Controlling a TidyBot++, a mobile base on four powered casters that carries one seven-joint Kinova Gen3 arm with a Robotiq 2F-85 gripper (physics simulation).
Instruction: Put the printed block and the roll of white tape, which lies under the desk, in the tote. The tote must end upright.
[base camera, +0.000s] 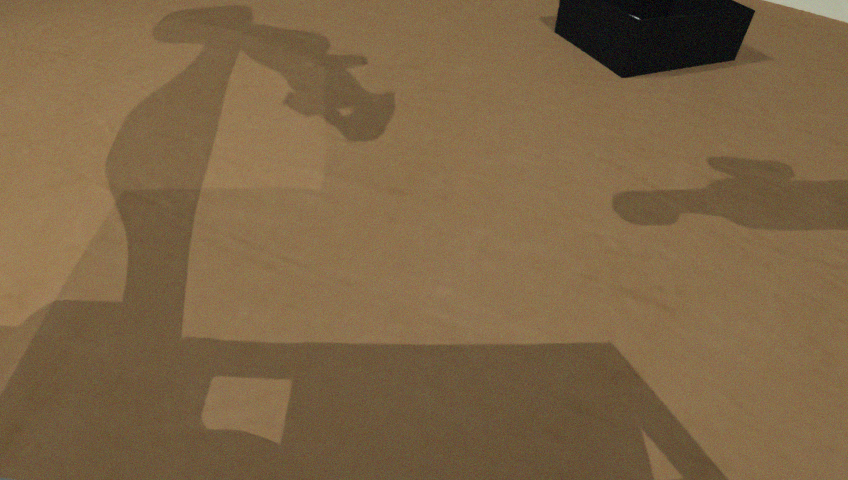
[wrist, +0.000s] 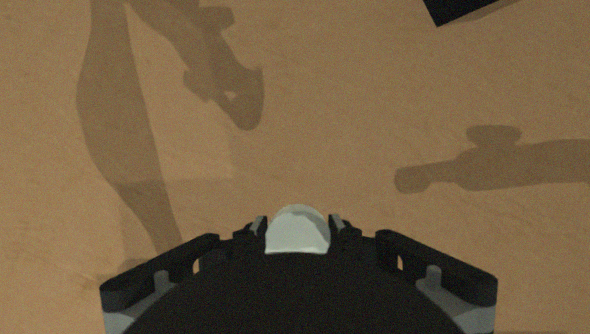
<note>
I see my gripper (wrist: 297, 227) and a black tote (base camera: 629, 47).
</note>
